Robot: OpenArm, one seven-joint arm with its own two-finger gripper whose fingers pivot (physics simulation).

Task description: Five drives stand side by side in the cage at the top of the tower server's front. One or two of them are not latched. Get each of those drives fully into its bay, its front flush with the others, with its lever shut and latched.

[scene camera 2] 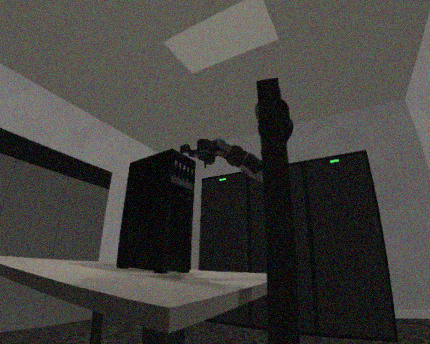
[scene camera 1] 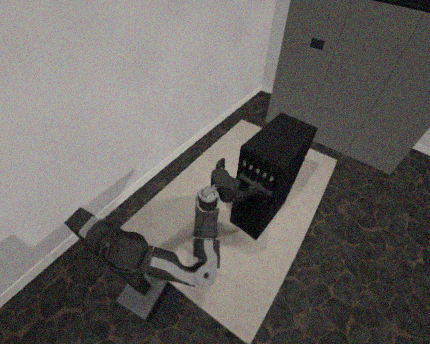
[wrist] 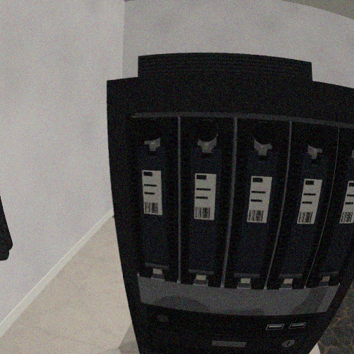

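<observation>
The black tower server [scene camera 1: 285,135] [scene camera 2: 150,215] [wrist: 225,90] stands upright with its cage of five drives at the top of its front. In the wrist view the first drive [wrist: 152,240], second drive [wrist: 204,240], third drive [wrist: 252,240], fourth drive [wrist: 301,240] and fifth drive [wrist: 337,245], cut off at the right edge, stand side by side. Their levers look shut and their fronts look about level; latching and small depth differences cannot be told. My gripper [scene camera 1: 240,172] [scene camera 2: 194,156] is wide open and empty, in front of the cage. One finger shows at the wrist view's left edge.
The server stands on a pale table [scene camera 1: 250,285] [scene camera 2: 125,285] near a white wall [scene camera 1: 125,90]. Below the cage is a grey strip [wrist: 235,299]. Grey cabinets [scene camera 1: 350,90] and dark racks [scene camera 2: 345,240] stand beyond the table. The arm reaches across the table's left side.
</observation>
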